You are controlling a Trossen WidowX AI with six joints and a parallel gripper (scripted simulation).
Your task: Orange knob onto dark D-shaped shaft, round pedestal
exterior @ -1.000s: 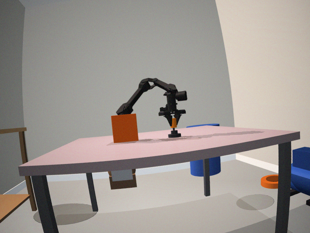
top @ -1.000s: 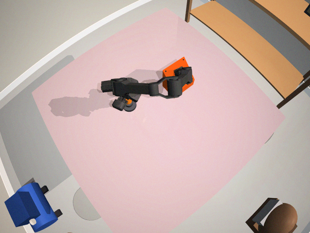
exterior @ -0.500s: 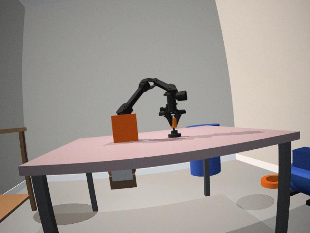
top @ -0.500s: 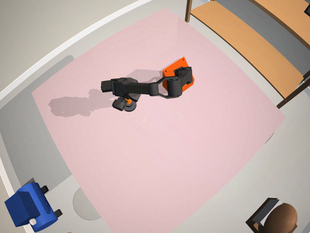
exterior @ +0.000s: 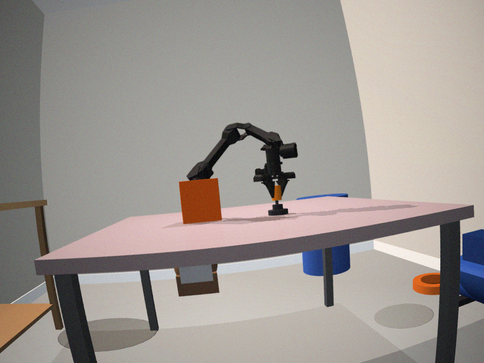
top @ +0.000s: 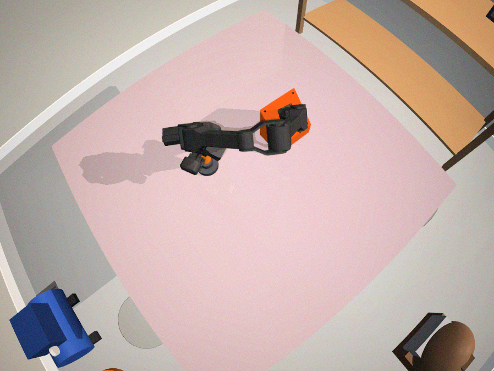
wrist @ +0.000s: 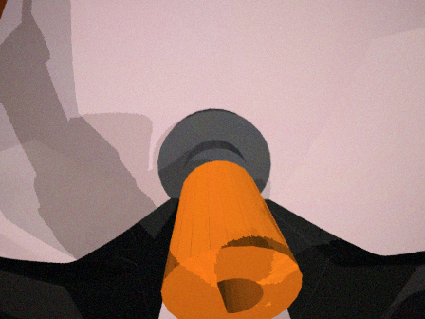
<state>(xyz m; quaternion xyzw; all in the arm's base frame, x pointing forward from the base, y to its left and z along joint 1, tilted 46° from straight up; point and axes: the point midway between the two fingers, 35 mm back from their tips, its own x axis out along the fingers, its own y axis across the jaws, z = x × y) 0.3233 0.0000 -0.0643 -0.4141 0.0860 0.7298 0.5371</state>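
The orange knob lies 20 mm above my gripper tip. The rest, counted from my gripper tip: pedestal (40 mm below).
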